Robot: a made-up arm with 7 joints.
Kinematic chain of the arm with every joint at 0, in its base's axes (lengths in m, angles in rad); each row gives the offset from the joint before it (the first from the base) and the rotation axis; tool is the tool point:
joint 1: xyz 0 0 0.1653 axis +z
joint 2: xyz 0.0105 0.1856 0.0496 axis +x
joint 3: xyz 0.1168 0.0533 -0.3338 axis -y
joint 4: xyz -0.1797 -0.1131 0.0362 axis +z
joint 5: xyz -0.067 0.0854 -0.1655 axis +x
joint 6: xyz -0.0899 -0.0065 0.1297 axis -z
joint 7: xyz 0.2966 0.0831 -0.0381 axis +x
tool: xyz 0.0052 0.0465 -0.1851
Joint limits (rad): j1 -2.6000..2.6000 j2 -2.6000..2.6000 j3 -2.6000..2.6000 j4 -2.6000..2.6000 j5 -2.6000..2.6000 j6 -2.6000..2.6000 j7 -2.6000..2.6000
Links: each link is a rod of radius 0.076 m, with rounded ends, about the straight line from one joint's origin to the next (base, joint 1, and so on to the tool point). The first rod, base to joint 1, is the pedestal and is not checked.
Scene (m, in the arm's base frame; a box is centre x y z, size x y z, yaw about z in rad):
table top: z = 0
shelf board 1: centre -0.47 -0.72 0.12 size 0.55 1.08 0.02 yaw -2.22
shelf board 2: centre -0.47 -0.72 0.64 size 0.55 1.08 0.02 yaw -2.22
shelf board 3: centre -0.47 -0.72 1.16 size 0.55 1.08 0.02 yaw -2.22
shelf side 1: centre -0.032 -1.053 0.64 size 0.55 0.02 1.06 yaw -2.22
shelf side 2: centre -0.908 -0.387 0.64 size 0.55 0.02 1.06 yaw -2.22
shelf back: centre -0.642 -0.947 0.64 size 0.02 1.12 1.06 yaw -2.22
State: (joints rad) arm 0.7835 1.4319 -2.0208 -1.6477 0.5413 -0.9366 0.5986
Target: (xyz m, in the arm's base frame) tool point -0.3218 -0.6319 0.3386
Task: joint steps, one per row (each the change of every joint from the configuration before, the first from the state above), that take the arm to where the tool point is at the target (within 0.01 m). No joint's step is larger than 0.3 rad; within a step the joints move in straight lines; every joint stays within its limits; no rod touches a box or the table.
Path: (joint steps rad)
1: -0.2928 0.0566 -0.0547 0.1552 0.0111 -0.1110 0.0475
2: -0.2929 0.0565 -0.0547 0.1553 0.0111 -0.1110 0.0475
3: -0.2928 0.0566 -0.0548 0.1552 0.0111 -0.1110 0.0475
4: -0.2928 0.0566 -0.0547 0.1553 0.0111 -0.1111 0.0474
5: -0.2929 0.0565 -0.0547 0.1552 0.0111 -0.1110 0.0475
6: -0.2928 0.0566 -0.0547 0.1552 0.0111 -0.1110 0.0475
7: -0.2929 0.0566 -0.0548 0.1553 0.0111 -0.1110 0.0475
8: -0.2928 0.0565 -0.0547 0.1552 0.0111 -0.1110 0.0475
9: -0.2928 0.0566 -0.0547 0.1553 0.0111 -0.1110 0.0475
10: -0.2929 0.0566 -0.0547 0.1552 0.0111 -0.1110 0.0475

